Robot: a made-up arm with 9 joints. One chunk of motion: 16 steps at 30 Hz.
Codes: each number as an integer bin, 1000 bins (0 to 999) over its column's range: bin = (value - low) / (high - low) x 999, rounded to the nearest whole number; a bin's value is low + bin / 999 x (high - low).
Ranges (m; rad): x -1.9..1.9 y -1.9..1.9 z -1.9..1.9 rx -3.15..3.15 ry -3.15..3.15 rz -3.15..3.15
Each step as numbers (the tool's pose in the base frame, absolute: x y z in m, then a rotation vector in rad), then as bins.
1 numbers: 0.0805 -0.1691 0.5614 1.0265 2.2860 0.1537
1 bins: 521 455 647 662 862 524
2 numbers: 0.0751 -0.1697 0.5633 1.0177 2.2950 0.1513
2 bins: 519 455 648 661 863 523
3 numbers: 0.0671 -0.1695 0.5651 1.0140 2.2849 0.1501
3 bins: 517 455 648 660 862 523
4 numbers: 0.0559 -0.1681 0.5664 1.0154 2.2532 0.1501
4 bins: 514 455 648 661 857 523
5 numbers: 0.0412 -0.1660 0.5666 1.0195 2.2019 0.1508
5 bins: 510 456 648 661 849 523
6 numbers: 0.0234 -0.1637 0.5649 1.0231 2.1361 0.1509
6 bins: 506 456 648 662 838 523
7 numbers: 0.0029 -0.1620 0.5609 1.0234 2.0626 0.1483
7 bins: 500 457 647 662 827 523
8 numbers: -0.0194 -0.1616 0.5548 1.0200 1.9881 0.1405
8 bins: 494 457 645 661 815 522
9 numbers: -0.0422 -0.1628 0.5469 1.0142 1.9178 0.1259
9 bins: 488 457 643 660 804 519
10 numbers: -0.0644 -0.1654 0.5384 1.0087 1.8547 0.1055
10 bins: 483 456 641 659 794 516
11 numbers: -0.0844 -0.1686 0.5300 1.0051 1.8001 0.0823
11 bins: 477 455 639 659 785 513
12 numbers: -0.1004 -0.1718 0.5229 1.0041 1.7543 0.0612
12 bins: 473 454 637 659 778 509
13 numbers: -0.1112 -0.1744 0.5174 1.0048 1.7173 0.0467
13 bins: 470 454 636 659 772 507
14 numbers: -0.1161 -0.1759 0.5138 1.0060 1.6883 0.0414
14 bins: 469 453 635 659 767 506
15 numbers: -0.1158 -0.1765 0.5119 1.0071 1.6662 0.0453
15 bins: 469 453 634 659 764 507
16 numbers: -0.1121 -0.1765 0.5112 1.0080 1.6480 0.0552
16 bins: 470 453 634 659 761 508
